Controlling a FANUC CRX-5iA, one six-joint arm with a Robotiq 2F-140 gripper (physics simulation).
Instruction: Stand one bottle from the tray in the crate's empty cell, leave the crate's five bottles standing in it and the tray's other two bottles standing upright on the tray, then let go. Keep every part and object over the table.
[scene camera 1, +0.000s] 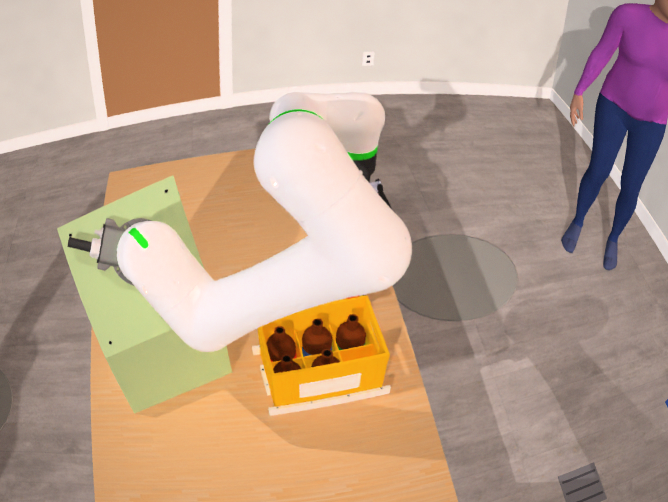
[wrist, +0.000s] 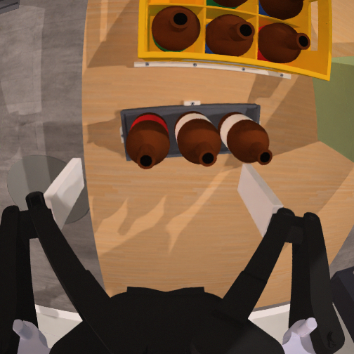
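My gripper is open and empty, its fingers wide apart in the wrist view, where the tray appears beyond them. The dark grey tray bears three upright brown bottles: a red-labelled one at left, a white-labelled one in the middle and another white-labelled one at right. The yellow crate holds five standing brown bottles. Its empty cell is at the front right in the scene view and does not show in the wrist view. The arm hides the tray and most of the gripper in the scene view.
The arm reaches over the crate's rear edge in the scene view. A green block under the arm's base stands left of the crate. White strips lie along the crate. The wooden table ends right of the crate.
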